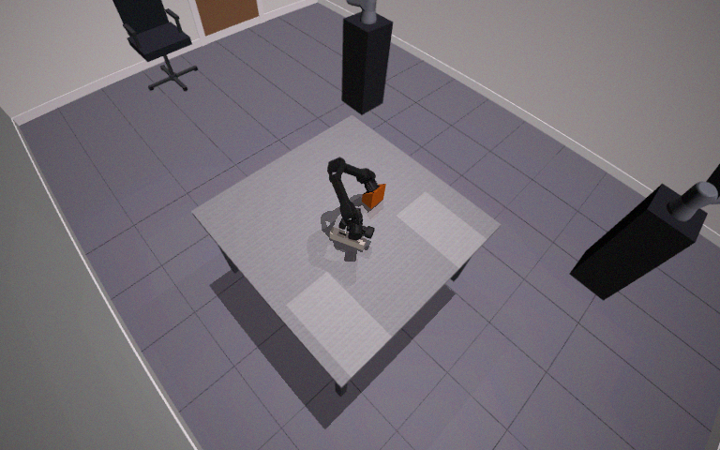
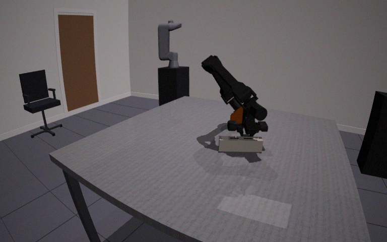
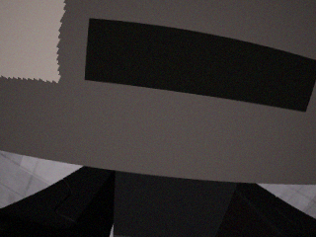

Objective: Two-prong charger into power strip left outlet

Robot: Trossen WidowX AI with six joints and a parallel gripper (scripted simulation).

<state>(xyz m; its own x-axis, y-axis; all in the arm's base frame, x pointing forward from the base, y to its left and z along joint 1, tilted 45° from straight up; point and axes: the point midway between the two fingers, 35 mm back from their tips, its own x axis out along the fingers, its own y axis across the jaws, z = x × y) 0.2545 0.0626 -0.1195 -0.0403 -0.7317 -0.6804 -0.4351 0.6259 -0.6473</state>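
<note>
Right now my gripper tip is 10 mm to the right of the black two-prong charger, 10 mm below it and 10 mm short of it.
</note>
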